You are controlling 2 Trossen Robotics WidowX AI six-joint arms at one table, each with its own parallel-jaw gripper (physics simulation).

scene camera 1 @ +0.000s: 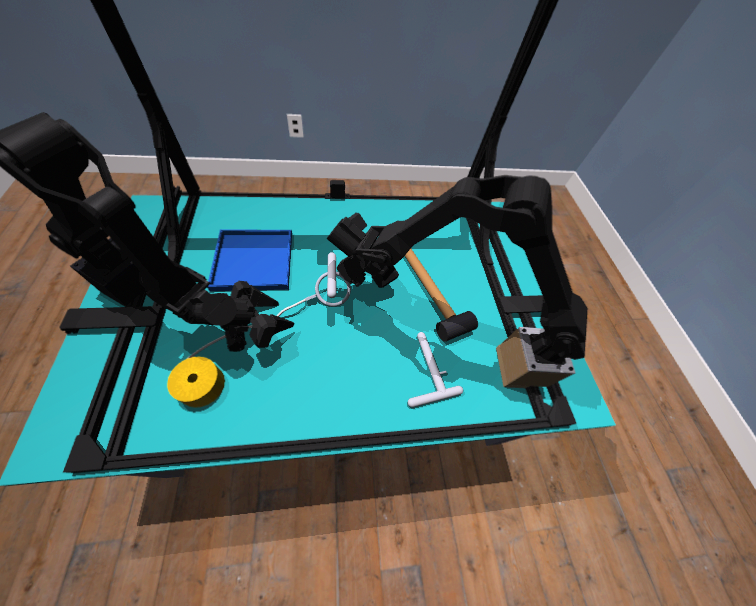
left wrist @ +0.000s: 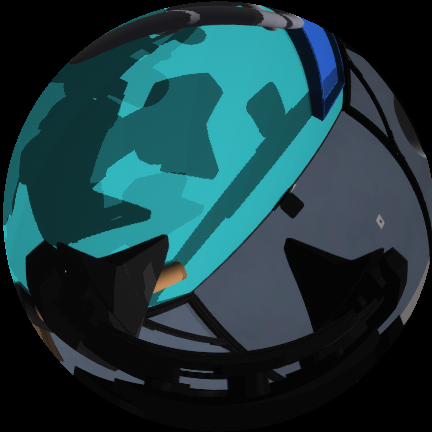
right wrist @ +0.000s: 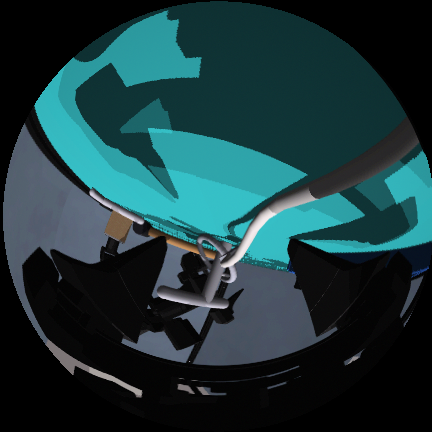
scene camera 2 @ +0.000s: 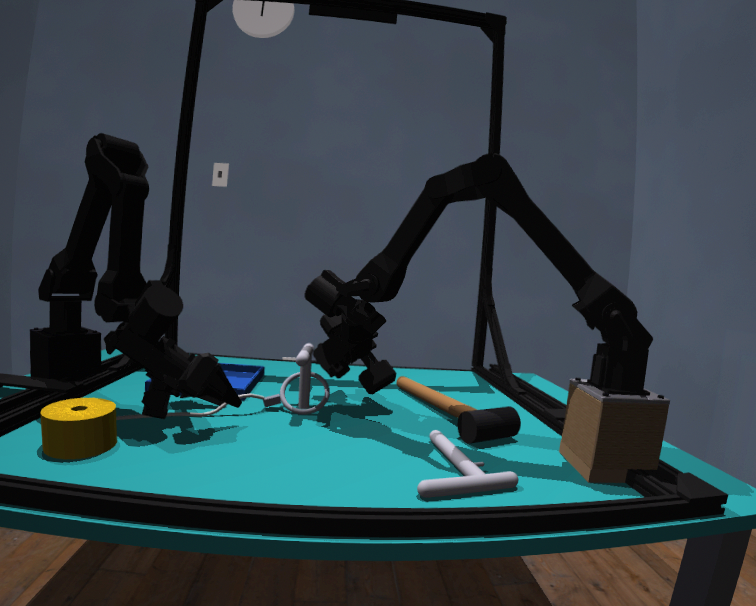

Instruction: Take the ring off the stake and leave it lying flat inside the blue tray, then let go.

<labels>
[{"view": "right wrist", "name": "my left gripper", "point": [232,274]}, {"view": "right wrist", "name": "my right gripper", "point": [229,244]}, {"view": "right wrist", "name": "hammer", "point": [145,229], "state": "on the table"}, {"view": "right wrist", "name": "cord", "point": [388,150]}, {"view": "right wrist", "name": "stake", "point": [206,298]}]
</labels>
